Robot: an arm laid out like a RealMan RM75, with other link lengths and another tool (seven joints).
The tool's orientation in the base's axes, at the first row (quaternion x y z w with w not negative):
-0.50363 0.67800 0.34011 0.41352
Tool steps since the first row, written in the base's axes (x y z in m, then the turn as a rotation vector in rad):
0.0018 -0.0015 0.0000 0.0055 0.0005 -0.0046
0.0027 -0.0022 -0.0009 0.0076 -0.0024 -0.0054
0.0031 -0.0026 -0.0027 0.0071 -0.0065 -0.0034
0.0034 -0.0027 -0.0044 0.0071 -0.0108 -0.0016
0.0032 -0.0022 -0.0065 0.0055 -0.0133 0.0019
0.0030 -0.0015 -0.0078 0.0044 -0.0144 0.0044
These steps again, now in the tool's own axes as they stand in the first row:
0.0003 -0.0021 -0.0009 0.0031 -0.0054 0.0036
0.0013 -0.0032 -0.0010 0.0047 -0.0082 0.0019
0.0030 -0.0038 -0.0005 0.0046 -0.0087 -0.0027
0.0045 -0.0042 0.0002 0.0047 -0.0097 -0.0072
0.0063 -0.0040 0.0015 0.0028 -0.0087 -0.0113
0.0072 -0.0036 0.0027 0.0011 -0.0078 -0.0136

